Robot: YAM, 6 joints.
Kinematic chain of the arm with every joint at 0, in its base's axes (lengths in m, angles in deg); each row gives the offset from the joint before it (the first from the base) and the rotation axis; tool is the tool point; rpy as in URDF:
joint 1: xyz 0 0 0.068 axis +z
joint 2: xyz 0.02 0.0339 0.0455 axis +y
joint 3: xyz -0.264 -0.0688 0 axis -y
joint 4: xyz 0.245 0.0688 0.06 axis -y
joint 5: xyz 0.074 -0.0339 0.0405 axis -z
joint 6: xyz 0.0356 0 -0.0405 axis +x
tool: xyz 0 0 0 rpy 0 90 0
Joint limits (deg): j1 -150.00..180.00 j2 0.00..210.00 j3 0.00..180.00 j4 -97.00..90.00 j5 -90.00..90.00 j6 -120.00..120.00
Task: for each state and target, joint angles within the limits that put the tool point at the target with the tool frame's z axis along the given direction. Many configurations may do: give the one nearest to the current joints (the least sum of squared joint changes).
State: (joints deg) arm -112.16 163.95 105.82 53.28 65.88 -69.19
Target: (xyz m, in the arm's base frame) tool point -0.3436 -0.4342 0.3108 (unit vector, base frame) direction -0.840 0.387 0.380
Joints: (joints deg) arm -125.00 158.72 149.53 75.75 65.53 -69.19
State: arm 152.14 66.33 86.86 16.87 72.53 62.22
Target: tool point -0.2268 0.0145 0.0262 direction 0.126 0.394 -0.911
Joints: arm 179.88 113.44 37.15 -21.54 23.21 62.22
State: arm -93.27 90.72 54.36 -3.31 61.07 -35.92
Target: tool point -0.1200 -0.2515 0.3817 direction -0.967 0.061 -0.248
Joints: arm -108.64 79.64 81.83 -46.81 69.33 -35.92
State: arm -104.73 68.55 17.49 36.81 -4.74 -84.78
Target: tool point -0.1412 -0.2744 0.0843 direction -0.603 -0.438 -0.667
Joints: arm -114.83 105.28 36.31 23.26 21.30 -84.78
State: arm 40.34 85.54 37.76 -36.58 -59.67 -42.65
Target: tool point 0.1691 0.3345 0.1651 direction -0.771 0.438 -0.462
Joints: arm 58.35 118.11 83.21 -59.02 -62.41 -42.65
